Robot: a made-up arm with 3 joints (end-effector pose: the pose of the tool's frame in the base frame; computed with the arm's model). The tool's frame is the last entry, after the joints.
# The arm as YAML. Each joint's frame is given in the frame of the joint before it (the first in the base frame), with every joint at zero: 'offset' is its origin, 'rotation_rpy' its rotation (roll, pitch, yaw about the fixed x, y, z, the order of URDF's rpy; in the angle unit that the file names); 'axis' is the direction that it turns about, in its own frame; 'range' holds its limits. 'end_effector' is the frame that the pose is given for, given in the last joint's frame.
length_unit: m
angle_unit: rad
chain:
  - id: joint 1
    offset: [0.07, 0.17, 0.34]
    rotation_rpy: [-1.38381, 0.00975, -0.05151]
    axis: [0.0, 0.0, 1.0]
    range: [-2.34, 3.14]
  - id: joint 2
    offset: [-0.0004, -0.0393, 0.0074]
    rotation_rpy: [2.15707, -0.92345, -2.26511]
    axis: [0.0, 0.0, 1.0]
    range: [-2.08, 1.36]
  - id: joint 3
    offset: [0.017, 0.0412, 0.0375]
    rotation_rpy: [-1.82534, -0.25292, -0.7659]
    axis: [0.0, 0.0, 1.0]
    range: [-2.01, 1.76]
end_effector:
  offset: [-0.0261, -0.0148, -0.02]
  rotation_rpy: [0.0, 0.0, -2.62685]
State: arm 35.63 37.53 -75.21
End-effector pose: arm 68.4 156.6 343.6 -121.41 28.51 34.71
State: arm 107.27 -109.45 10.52
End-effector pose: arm 146.2 184.5 394.6 130.34 36.18 85.57
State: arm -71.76 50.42 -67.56
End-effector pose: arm 61.4 148.6 334.7 -100.12 3.50 -92.06
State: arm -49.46 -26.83 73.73
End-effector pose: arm 12.7 196.2 295.4 -56.56 73.58 108.80
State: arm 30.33 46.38 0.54
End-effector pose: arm 37.3 136.6 336.7 -96.44 110.44 58.88
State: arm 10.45 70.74 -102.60
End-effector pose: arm 69.8 152.5 359.0 -156.20 -16.96 -21.10
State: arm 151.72 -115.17 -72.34
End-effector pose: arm 125.9 202.9 310.6 82.77 138.58 15.23
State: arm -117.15 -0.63 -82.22
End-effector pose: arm 71.9 182.5 330.6 -63.02 -66.40 -98.63
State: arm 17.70 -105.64 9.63
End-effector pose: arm 20.6 189.2 417.3 30.23 -2.99 130.91
